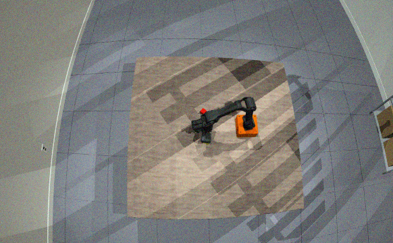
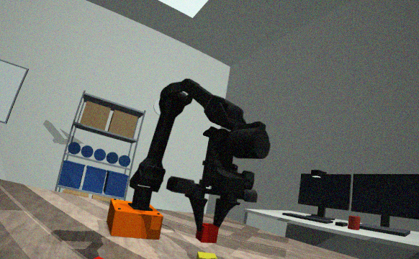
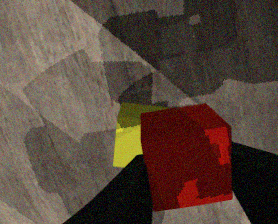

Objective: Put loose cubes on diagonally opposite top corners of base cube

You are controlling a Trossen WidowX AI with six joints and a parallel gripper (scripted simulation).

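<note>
My gripper tip is 8 cm above the yellow cube, 3 cm to the right of it and 1 cm past it.
</note>
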